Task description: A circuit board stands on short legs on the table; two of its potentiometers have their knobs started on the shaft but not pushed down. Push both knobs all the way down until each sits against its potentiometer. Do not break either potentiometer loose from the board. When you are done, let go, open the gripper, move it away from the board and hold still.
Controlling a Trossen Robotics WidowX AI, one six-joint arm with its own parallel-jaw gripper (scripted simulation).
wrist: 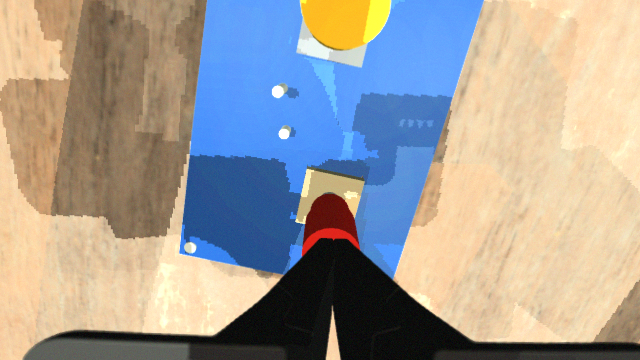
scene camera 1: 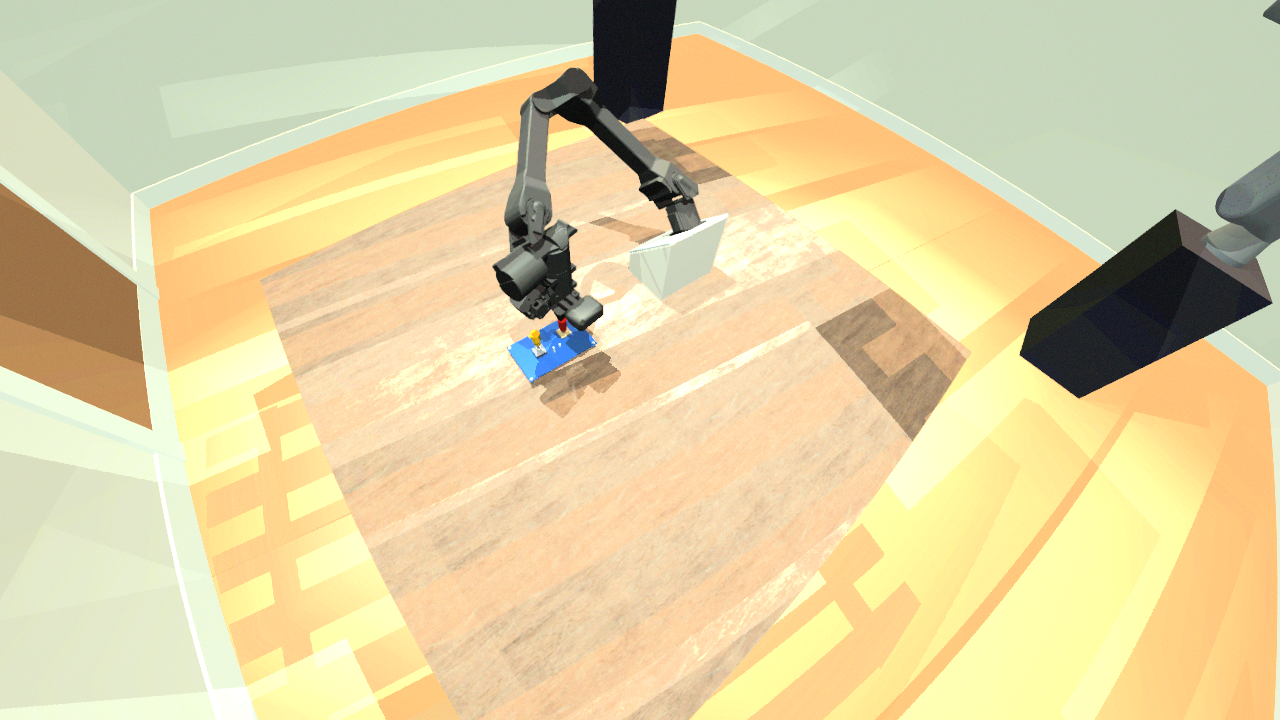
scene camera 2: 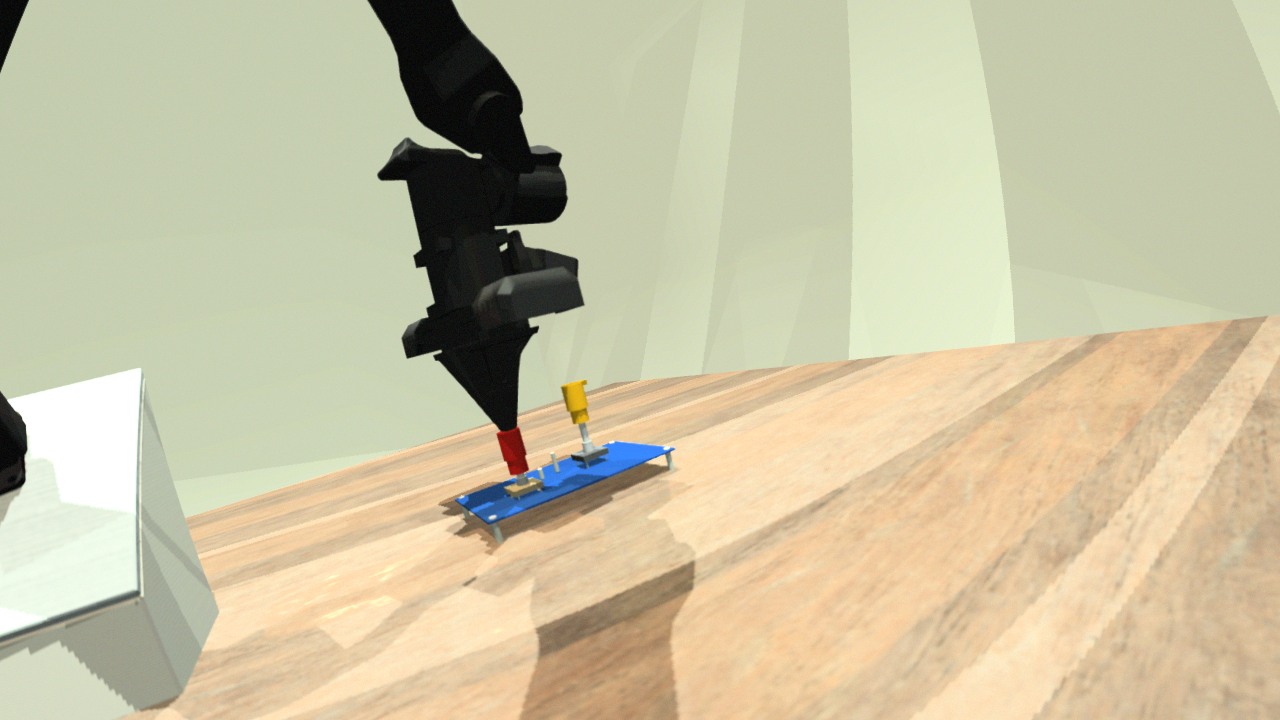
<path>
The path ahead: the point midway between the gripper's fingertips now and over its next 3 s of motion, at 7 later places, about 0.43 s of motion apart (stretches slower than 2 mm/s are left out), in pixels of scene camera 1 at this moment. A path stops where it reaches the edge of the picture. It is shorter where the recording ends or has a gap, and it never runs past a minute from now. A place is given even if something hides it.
My gripper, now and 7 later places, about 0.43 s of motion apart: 561, 319; 561, 320; 561, 320; 562, 318; 562, 316; 540, 317; 530, 321; 531, 324
</path>
